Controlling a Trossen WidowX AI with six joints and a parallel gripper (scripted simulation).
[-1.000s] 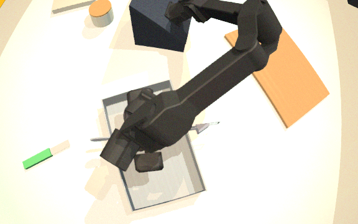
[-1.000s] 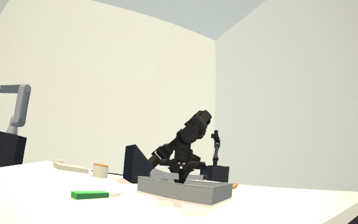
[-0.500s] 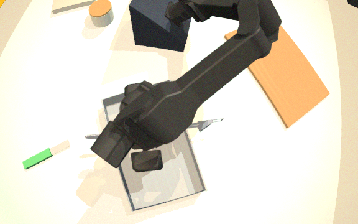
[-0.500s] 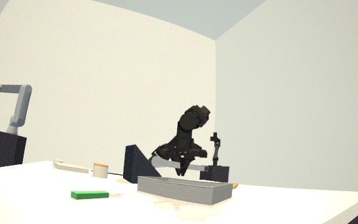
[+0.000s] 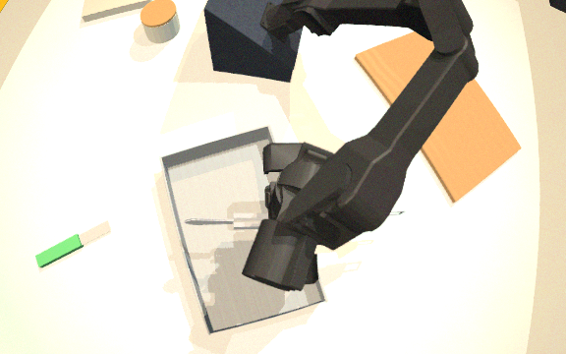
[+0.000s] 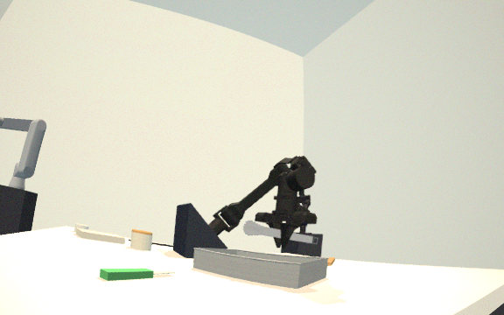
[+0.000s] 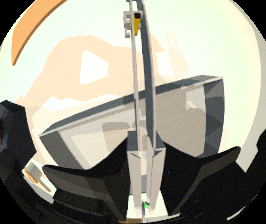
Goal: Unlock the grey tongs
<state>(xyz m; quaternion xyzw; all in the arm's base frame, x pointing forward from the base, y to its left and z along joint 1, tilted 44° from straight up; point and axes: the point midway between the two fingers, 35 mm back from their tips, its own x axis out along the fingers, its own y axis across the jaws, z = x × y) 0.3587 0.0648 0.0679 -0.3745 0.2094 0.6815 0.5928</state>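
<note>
My gripper tip is now 330 mm past the wooden board, 280 mm to the right of it and 70 mm above it. Also, from my gripper tip: green-handled tool (120 mm ahead, 370 mm to the right, 70 mm below); then pale slab (470 mm behind, 520 mm to the right, 60 mm below); then roasting tin (20 mm ahead, 70 mm to the right, 50 mm below).
</note>
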